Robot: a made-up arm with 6 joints. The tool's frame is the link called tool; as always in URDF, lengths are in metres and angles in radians. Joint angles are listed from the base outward.
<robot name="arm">
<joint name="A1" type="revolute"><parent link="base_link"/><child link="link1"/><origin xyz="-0.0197 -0.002 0.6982"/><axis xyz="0 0 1"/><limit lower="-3.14" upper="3.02"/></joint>
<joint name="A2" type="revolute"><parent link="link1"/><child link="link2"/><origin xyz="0.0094 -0.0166 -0.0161"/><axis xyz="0 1 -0.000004"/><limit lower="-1.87" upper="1.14"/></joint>
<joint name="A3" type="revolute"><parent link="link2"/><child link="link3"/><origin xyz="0.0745 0.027 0.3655"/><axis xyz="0 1 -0.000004"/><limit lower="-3.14" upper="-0.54"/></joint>
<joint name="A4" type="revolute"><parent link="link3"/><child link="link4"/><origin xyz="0.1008 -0.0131 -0.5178"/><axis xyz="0 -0.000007 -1"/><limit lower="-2.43" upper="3.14"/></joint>
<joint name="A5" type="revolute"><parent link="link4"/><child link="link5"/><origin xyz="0.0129 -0.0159 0.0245"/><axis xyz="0 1 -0.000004"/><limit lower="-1.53" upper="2.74"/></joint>
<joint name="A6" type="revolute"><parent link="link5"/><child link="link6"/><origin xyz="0.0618 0.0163 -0.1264"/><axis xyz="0 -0.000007 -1"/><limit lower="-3.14" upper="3.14"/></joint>
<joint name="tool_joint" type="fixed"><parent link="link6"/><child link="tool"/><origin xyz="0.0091 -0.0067 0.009" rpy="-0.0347 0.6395 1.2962"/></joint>
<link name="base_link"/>
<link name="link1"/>
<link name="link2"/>
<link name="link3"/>
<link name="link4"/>
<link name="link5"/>
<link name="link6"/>
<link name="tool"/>
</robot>
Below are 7 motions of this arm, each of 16 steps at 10 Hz.
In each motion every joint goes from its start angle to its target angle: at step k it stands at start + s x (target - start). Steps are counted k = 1, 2, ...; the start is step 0. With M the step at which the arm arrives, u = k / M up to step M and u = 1 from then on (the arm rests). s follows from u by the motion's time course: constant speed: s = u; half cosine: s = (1 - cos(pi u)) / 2; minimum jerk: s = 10 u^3 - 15 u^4 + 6 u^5.
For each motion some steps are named. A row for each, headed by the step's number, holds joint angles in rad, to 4 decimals.
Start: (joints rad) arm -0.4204 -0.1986 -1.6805 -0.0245 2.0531 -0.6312
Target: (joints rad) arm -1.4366 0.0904 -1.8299 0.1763 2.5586 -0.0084
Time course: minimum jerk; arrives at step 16
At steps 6, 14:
6: -0.7001 -0.1191 -1.7216 0.0308 2.1922 -0.4598
14: -1.4203 0.0858 -1.8275 0.1731 2.5505 -0.0184

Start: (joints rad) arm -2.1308 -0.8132 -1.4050 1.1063 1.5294 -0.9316
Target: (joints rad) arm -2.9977 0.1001 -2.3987 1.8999 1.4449 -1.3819
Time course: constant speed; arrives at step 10
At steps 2, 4, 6, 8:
2: -2.3042 -0.6305 -1.6037 1.2650 1.5125 -1.0217
4: -2.4776 -0.4479 -1.8025 1.4237 1.4956 -1.1117
6: -2.6509 -0.2652 -2.0012 1.5825 1.4787 -1.2018
8: -2.8243 -0.0826 -2.2000 1.7412 1.4618 -1.2918

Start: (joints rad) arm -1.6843 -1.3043 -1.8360 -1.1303 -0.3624 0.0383
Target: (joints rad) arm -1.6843 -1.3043 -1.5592 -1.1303 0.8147 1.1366
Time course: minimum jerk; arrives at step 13
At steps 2, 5, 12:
2: -1.6843 -1.3043 -1.8281 -1.1303 -0.3288 0.0696
5: -1.6843 -1.3043 -1.7554 -1.1303 -0.0196 0.3581
12: -1.6843 -1.3043 -1.5603 -1.1303 0.8099 1.1322

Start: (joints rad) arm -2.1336 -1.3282 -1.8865 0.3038 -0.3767 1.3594
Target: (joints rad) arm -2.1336 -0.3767 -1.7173 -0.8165 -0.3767 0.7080
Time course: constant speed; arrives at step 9
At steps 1, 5, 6, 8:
1: -2.1336 -1.2225 -1.8677 0.1793 -0.3767 1.2870
5: -2.1336 -0.7996 -1.7925 -0.3186 -0.3767 0.9975
6: -2.1336 -0.6939 -1.7737 -0.4431 -0.3767 0.9251
8: -2.1336 -0.4824 -1.7361 -0.6920 -0.3767 0.7804

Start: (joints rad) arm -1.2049 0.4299 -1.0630 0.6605 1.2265 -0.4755
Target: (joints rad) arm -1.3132 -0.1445 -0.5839 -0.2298 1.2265 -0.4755
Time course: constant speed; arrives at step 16
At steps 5, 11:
5: -1.2387 0.2504 -0.9133 0.3823 1.2265 -0.4755
11: -1.2794 0.0350 -0.7336 0.0484 1.2265 -0.4755

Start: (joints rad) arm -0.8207 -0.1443 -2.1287 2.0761 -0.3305 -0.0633
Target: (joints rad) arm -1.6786 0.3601 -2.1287 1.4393 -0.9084 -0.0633
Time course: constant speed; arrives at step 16
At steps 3, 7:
3: -0.9816 -0.0497 -2.1287 1.9567 -0.4389 -0.0633
7: -1.1960 0.0764 -2.1287 1.7975 -0.5833 -0.0633

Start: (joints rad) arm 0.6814 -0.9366 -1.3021 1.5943 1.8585 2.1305
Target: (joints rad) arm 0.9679 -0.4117 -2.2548 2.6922 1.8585 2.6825
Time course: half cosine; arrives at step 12
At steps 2, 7, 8, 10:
2: 0.7006 -0.9014 -1.3659 1.6678 1.8585 2.1675
7: 0.8617 -0.6062 -1.9017 2.2853 1.8585 2.4779
8: 0.8963 -0.5429 -2.0166 2.4177 1.8585 2.5445
10: 0.9487 -0.4469 -2.1910 2.6187 1.8585 2.6455

